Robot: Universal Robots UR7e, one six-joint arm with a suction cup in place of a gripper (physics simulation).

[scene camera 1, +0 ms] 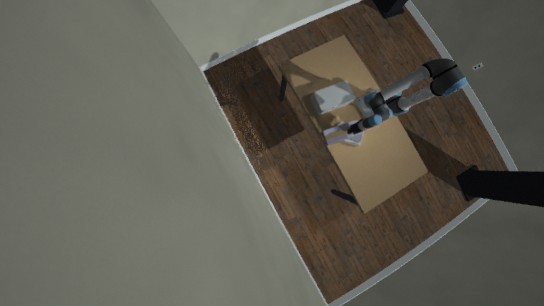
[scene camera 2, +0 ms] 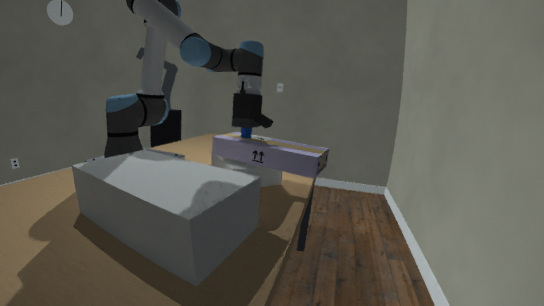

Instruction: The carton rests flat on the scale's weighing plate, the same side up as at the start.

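Observation:
The carton (scene camera 1: 336, 140) (scene camera 2: 280, 159) is a long, flat lavender box with tan tape along its top. Two arrows on its side point up. It looks about level. My suction gripper (scene camera 1: 351, 131) (scene camera 2: 246, 135) has its blue cup against the carton's top, near one end. Under that end is the light grey scale (scene camera 1: 356, 142) (scene camera 2: 269, 176). The carton's other end reaches out past the scale toward the table's edge. No gap shows between carton and scale in the scene camera 2 view, but their contact and the weighing plate are hidden.
A large pale grey box (scene camera 1: 332, 97) (scene camera 2: 165, 180) stands on the tan table (scene camera 1: 385, 165) (scene camera 2: 35, 250), beside the carton and scale. The arm's base stands behind this box in the scene camera 2 view. A black post (scene camera 1: 505, 186) rises beside the table.

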